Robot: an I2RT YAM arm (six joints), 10 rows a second.
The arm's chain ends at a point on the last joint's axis. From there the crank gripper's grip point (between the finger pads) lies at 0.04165 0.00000 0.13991 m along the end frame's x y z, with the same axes.
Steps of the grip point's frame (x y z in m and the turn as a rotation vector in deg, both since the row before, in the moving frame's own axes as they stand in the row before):
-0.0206, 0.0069, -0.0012, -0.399, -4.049, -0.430
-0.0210, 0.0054, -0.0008, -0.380, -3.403, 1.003
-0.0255, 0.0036, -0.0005, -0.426, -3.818, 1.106
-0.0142, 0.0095, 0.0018, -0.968, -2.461, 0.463
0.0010, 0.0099, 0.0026, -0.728, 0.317, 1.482
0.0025, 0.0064, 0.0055, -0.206, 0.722, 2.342
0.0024, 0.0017, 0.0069, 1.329, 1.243, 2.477
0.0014, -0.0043, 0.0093, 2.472, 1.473, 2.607
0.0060, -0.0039, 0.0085, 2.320, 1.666, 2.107
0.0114, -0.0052, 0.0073, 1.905, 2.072, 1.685
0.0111, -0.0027, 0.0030, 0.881, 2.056, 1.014
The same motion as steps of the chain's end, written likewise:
-0.0106, 0.0062, -0.0038, -0.399, -4.049, -0.430
-0.0126, 0.0038, -0.0030, -0.380, -3.403, 1.003
-0.0161, 0.0018, -0.0030, -0.426, -3.818, 1.106
-0.0081, 0.0068, 0.0002, -0.968, -2.461, 0.463
0.0003, 0.0070, 0.0029, -0.728, 0.317, 1.482
0.0008, 0.0042, 0.0060, -0.206, 0.722, 2.342
-0.0007, 0.0031, 0.0079, 1.329, 1.243, 2.477
-0.0023, -0.0003, 0.0105, 2.472, 1.473, 2.607
0.0019, 0.0001, 0.0099, 2.320, 1.666, 2.107
0.0063, -0.0019, 0.0090, 1.905, 2.072, 1.685
0.0061, -0.0013, 0.0046, 0.881, 2.056, 1.014

